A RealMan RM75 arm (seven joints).
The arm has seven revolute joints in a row. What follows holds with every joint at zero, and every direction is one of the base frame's. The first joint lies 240.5 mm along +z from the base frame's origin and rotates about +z. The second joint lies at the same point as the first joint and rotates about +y. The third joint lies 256 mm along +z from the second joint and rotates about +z. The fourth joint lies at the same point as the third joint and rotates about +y. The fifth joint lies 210 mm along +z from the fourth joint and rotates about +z. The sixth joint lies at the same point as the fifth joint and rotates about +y. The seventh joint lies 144 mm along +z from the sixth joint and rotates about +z. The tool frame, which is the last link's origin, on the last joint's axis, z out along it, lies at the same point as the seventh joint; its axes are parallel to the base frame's.
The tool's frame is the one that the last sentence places.
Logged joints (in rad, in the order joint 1, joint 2, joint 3, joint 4, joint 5, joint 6, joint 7), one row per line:
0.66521 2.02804 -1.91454 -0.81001 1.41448 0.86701 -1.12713
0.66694 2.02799 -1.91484 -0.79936 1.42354 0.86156 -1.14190
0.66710 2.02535 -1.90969 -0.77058 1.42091 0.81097 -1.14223
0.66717 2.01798 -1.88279 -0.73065 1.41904 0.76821 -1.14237
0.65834 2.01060 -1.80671 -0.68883 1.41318 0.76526 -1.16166
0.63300 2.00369 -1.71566 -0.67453 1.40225 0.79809 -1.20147
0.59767 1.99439 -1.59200 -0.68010 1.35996 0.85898 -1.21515
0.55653 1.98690 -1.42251 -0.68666 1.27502 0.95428 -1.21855
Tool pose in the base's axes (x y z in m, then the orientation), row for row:
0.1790 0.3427 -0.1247 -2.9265 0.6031 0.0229
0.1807 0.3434 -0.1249 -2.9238 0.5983 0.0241
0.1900 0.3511 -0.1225 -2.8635 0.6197 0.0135
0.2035 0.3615 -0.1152 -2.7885 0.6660 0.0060
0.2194 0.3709 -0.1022 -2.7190 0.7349 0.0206
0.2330 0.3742 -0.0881 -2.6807 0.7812 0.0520
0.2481 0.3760 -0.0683 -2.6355 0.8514 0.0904
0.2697 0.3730 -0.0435 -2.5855 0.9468 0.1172
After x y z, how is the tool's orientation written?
As a rotation vector, in radians.
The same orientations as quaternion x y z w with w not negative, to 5 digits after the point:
-0.97651 0.20124 0.00764 0.07668
-0.97665 0.19985 0.00805 0.07847
-0.97189 0.21033 0.00458 0.10569
-0.96348 0.23012 0.00207 0.13690
-0.95262 0.25748 0.00722 0.16176
-0.94533 0.27548 0.01834 0.17357
-0.93480 0.30199 0.03206 0.18420
-0.92078 0.33719 0.04174 0.19165

